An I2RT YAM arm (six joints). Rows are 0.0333 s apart.
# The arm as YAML. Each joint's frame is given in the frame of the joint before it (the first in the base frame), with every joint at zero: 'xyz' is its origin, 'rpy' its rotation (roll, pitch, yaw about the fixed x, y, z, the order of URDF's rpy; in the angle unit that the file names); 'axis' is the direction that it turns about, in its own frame. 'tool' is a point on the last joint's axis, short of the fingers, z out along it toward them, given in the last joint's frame.
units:
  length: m
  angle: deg
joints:
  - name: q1
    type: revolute
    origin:
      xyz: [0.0, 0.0, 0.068]
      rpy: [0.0, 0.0, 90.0]
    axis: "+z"
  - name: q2
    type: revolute
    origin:
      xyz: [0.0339, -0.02, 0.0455]
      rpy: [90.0, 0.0, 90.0]
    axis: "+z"
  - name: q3
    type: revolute
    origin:
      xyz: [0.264, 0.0, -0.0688]
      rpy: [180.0, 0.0, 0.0]
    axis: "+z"
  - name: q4
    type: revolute
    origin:
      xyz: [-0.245, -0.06, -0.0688]
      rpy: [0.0, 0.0, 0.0]
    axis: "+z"
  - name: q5
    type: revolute
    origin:
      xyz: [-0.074, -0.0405, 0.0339]
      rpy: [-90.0, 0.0, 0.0]
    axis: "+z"
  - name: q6
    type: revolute
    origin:
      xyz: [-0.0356, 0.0, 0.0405]
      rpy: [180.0, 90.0, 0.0]
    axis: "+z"
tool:
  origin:
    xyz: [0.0, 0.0, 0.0]
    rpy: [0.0, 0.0, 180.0]
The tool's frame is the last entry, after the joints.
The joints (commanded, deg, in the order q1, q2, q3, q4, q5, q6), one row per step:
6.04 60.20 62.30 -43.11 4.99 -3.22
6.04 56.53 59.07 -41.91 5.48 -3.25
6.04 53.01 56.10 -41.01 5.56 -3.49
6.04 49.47 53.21 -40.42 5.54 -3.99
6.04 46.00 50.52 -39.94 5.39 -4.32
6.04 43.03 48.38 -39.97 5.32 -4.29
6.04 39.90 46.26 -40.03 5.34 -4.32
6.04 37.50 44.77 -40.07 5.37 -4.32
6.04 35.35 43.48 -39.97 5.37 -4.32
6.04 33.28 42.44 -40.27 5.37 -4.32
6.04 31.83 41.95 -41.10 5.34 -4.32
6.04 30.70 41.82 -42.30 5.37 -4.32
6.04 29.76 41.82 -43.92 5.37 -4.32
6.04 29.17 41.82 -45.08 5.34 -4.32
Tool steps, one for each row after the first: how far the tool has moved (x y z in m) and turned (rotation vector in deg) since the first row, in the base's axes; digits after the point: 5 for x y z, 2 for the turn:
-0.01283 -0.00166 -0.00460 -0.16 -1.66 -0.36
-0.02497 -0.00300 -0.00946 -0.24 -3.11 -0.27
-0.03703 -0.00426 -0.01506 -0.49 -4.33 0.05
-0.04843 -0.00537 -0.02060 -0.52 -5.58 0.36
-0.05827 -0.00637 -0.02565 -0.38 -6.37 0.39
-0.06823 -0.00744 -0.03076 -0.32 -7.31 0.39
-0.07560 -0.00824 -0.03425 -0.25 -8.18 0.35
-0.08186 -0.00890 -0.03715 -0.15 -9.14 0.35
-0.08820 -0.00957 -0.03964 -0.07 -9.86 0.34
-0.09331 -0.01009 -0.04118 -0.04 -9.99 0.36
-0.09800 -0.01061 -0.04195 -0.08 -9.79 0.34
-0.10261 -0.01109 -0.04306 -0.15 -9.12 0.35
-0.10565 -0.01140 -0.04402 -0.19 -8.55 0.37

